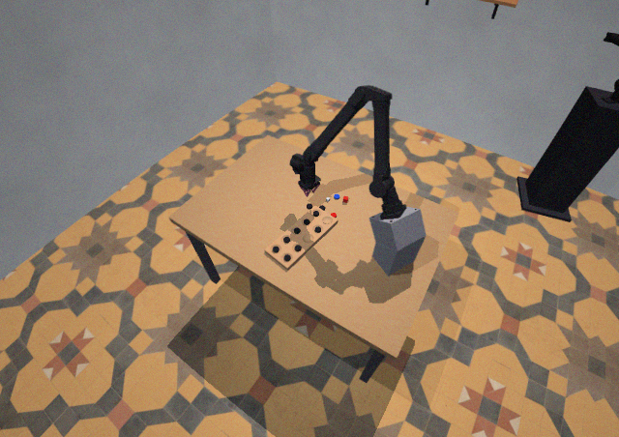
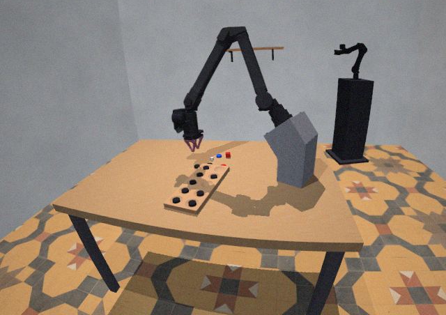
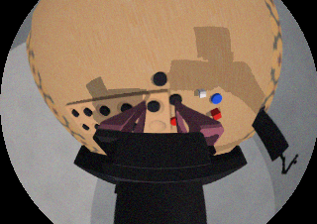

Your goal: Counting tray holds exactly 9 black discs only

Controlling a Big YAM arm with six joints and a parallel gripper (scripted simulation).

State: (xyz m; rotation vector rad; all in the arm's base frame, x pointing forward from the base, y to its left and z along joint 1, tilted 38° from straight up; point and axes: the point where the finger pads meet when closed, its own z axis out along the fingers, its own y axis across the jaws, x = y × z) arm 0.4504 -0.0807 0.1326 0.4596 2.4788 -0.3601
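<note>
My gripper is now 200 mm to the right of the wooden counting tray, 100 mm above it and 30 mm past it. The rest, counted from my hand: red disc (140 mm behind, 100 mm below, 20 mm to the left); small white piece (100 mm below, 80 mm to the right, 80 mm behind); blue disc (120 mm to the right, 120 mm behind, 100 mm below).
</note>
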